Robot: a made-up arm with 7 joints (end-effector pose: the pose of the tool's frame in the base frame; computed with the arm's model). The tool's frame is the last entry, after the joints.
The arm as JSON. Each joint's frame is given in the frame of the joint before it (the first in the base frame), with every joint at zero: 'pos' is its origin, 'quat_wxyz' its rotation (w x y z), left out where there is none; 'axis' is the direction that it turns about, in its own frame. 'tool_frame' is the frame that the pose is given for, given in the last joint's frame.
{
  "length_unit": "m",
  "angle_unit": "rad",
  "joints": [
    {
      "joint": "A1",
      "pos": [
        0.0,
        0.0,
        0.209
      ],
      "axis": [
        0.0,
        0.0,
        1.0
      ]
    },
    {
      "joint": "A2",
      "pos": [
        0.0,
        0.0,
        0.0
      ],
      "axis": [
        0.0,
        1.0,
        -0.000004
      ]
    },
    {
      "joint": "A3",
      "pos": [
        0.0,
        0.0,
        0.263
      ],
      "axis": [
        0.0,
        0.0,
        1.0
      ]
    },
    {
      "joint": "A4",
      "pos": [
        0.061,
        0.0,
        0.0
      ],
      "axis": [
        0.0,
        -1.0,
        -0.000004
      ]
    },
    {
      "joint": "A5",
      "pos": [
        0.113,
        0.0,
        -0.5
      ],
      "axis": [
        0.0,
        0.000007,
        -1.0
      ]
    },
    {
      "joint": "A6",
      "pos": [
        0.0,
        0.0,
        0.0
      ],
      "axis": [
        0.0,
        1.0,
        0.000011
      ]
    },
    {
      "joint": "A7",
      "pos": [
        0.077,
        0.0,
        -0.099
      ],
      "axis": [
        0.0,
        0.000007,
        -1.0
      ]
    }
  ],
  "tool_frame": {
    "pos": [
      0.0,
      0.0,
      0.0
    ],
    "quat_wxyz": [
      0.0,
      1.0,
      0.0,
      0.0
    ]
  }
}
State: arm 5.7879 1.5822 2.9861 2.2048 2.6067 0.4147 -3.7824
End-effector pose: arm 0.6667 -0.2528 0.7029 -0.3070 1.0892 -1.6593
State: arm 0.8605 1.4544 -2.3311 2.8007 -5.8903 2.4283 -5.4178
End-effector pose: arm 0.5973 0.3996 0.4087 1.1754 -1.2268 0.7756
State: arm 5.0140 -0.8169 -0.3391 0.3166 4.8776 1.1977 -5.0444
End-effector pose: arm -0.0438 -0.4493 0.2391 1.0307 -1.8477 -0.1673
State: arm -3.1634 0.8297 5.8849 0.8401 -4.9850 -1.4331 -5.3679
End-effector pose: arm -0.3229 0.2903 -0.0365 -1.3613 -0.4720 -0.5806
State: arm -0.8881 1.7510 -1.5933 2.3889 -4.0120 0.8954 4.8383
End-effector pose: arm 0.1965 -0.8605 0.0511 2.4614 -0.5398 0.7092
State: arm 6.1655 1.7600 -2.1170 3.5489 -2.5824 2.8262 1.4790
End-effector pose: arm 0.5768 0.2135 -0.0034 -1.6616 0.0038 2.5021
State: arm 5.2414 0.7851 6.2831 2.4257 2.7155 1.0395 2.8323
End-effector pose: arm 0.4370 -0.7097 0.5497 0.6400 0.2472 1.6018
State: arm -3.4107 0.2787 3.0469 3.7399 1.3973 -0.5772 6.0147
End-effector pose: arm -0.5272 0.0595 0.7193 1.2833 -0.2801 -1.8539
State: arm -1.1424 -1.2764 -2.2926 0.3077 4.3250 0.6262 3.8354
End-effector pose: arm -0.1549 -0.3114 -0.1004 2.3964 1.1383 0.0125
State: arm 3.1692 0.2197 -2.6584 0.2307 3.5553 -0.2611 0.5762
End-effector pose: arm 0.2263 0.1411 -0.0394 0.6803 2.9225 0.1903
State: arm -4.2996 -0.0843 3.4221 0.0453 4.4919 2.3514 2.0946
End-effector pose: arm 0.0415 -0.2318 -0.0263 0.6980 -0.4340 -0.1379
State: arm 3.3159 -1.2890 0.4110 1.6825 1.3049 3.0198 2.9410
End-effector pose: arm 0.3159 -0.2102 0.6916 -1.8981 -2.2892 -0.4290
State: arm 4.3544 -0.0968 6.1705 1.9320 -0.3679 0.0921 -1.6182
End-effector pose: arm -0.2121 -0.4543 0.9023 1.2348 -0.0745 -0.7859
